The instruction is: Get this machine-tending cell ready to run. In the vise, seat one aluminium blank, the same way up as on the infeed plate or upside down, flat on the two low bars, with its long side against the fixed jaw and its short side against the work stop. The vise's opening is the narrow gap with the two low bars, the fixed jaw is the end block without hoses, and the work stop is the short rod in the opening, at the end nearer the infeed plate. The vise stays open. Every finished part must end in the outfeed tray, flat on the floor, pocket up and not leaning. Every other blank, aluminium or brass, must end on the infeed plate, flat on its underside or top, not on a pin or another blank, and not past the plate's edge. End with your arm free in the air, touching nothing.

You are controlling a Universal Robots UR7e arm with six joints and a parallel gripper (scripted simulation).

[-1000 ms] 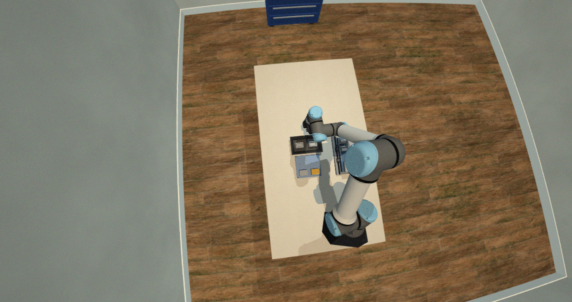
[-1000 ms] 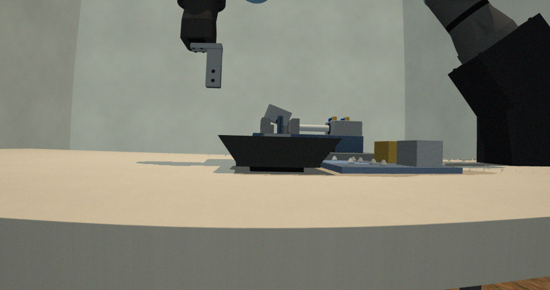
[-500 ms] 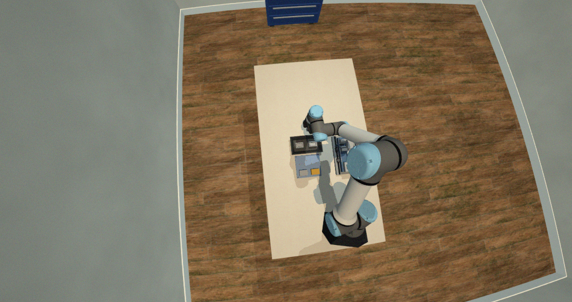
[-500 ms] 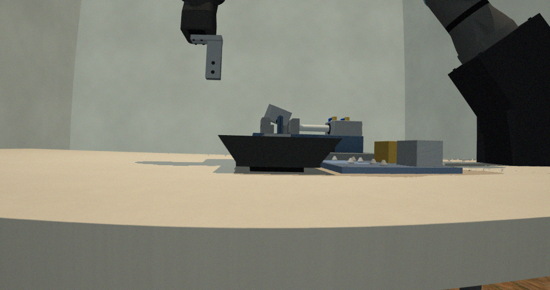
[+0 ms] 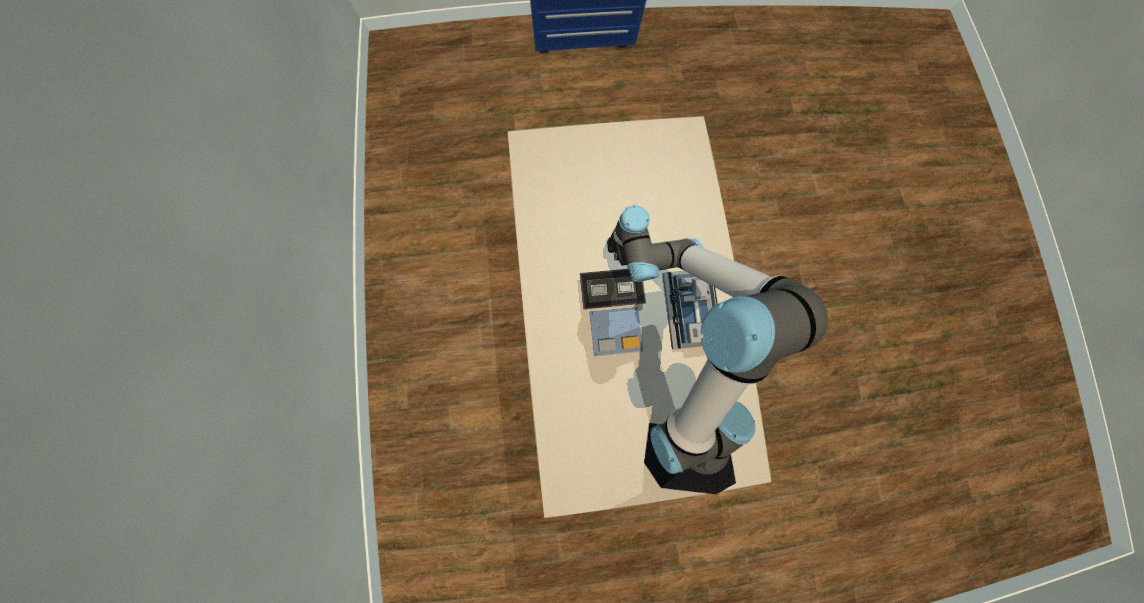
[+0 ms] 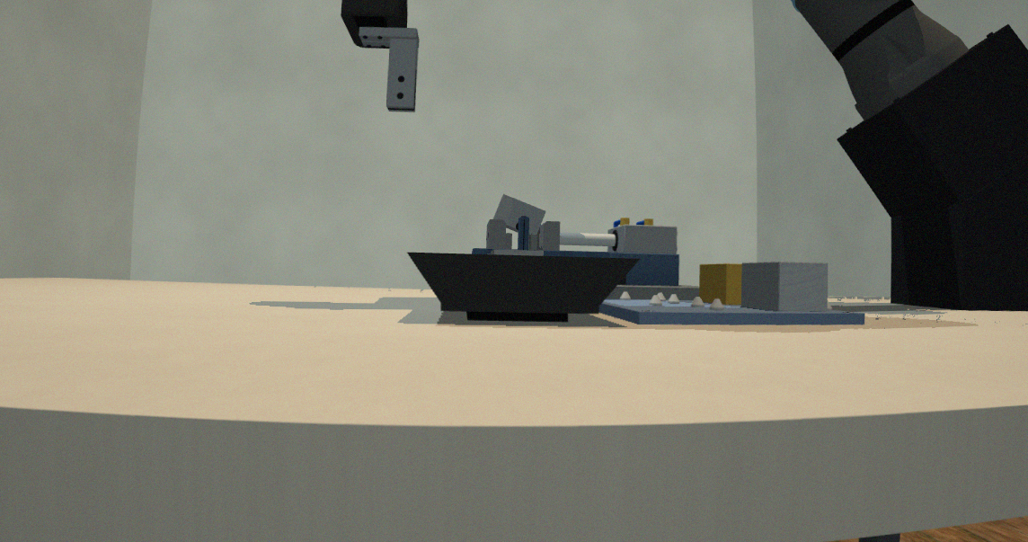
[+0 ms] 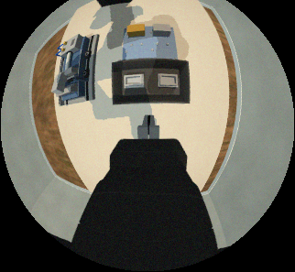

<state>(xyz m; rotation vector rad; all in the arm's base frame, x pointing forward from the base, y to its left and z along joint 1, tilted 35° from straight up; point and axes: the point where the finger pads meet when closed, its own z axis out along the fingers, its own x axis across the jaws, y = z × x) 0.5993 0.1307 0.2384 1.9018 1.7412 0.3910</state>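
My gripper is now 24 cm past the vise, 26 cm to the left of it and 14 cm above it. The rest, counted from my hand: hose end block: 33 cm behind, 25 cm to the right, 10 cm below; then brass blank: 30 cm behind, 1 cm to the left, 15 cm below.
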